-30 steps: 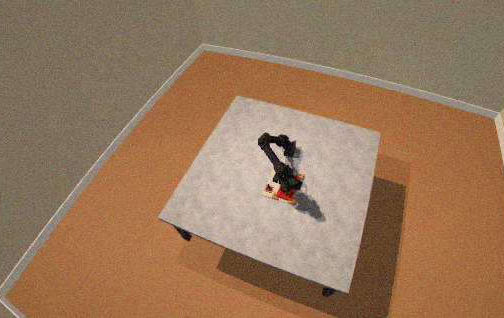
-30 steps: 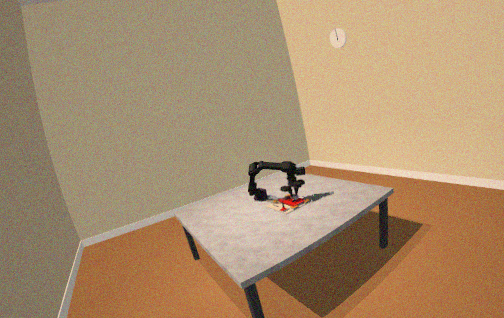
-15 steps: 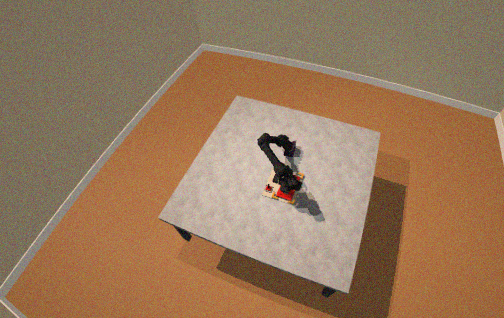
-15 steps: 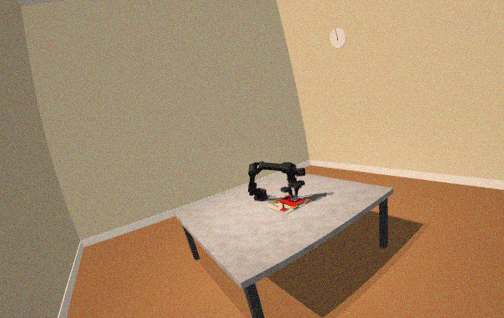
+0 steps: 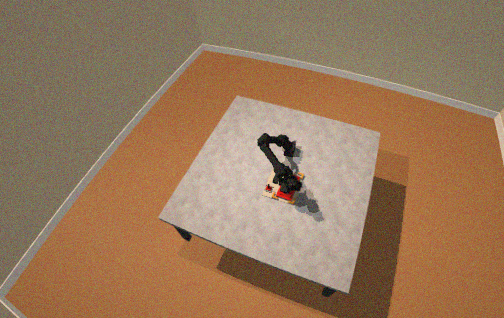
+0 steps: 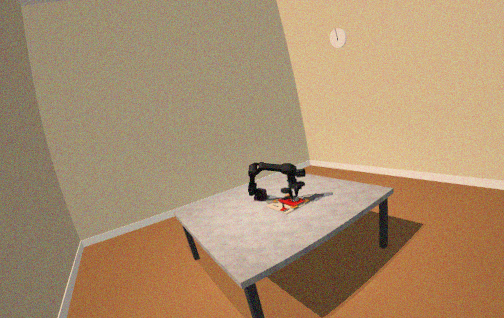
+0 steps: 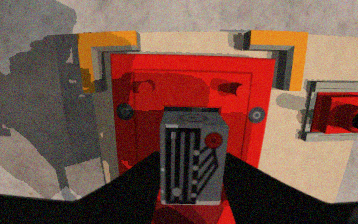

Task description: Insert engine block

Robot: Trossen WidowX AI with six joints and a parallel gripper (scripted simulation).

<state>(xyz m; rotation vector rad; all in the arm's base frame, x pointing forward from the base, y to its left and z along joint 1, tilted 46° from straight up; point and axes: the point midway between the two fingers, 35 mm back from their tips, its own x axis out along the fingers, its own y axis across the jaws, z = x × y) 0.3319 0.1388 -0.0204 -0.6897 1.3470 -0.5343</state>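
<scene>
The tan base plate is 4 cm behind my gripper tip, 3 cm to the right of it and 4 cm below it. The rest, counted from my gripper tip: grey engine block 1 cm below.
</scene>
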